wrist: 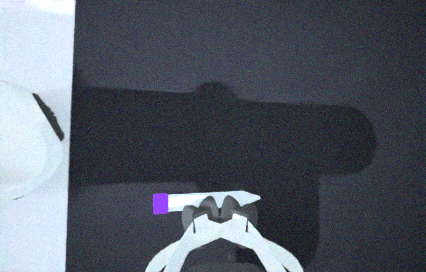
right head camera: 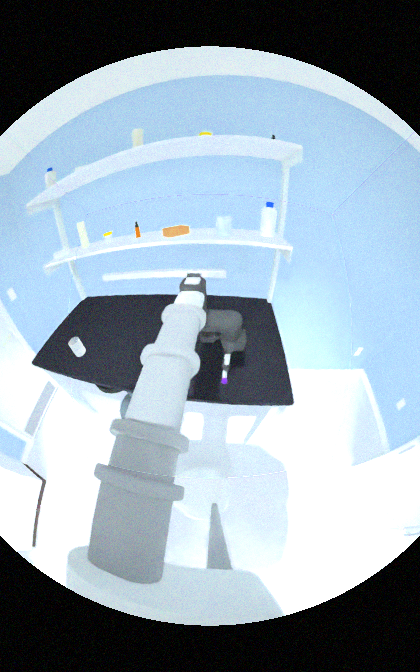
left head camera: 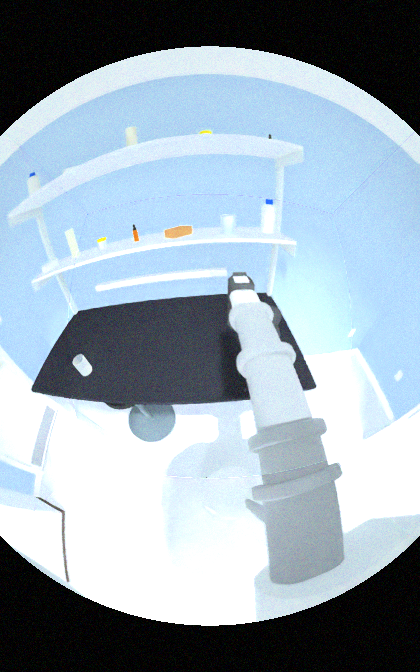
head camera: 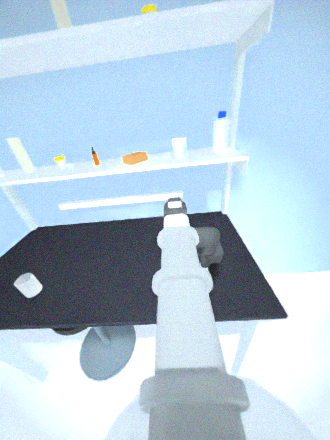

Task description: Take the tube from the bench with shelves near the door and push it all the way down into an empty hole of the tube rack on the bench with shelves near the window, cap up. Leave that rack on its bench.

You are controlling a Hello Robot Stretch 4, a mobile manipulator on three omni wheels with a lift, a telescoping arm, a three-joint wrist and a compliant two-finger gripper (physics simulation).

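The tube is white with a purple cap and a pointed end. In the wrist view it lies crosswise behind my fingertips, cap toward the bench's front edge. My gripper is shut, its fingertips almost meeting in front of the tube. The gap between them is narrower than the tube, and no tube shows pinched in it. Whether the tube touches the black bench top is hard to tell. The arm hides the tube in the head view. The tube rack does not show.
A white cup lies at the bench's left. Two shelves above hold bottles, an orange block and a clear beaker. A grey stool stands below the front edge.
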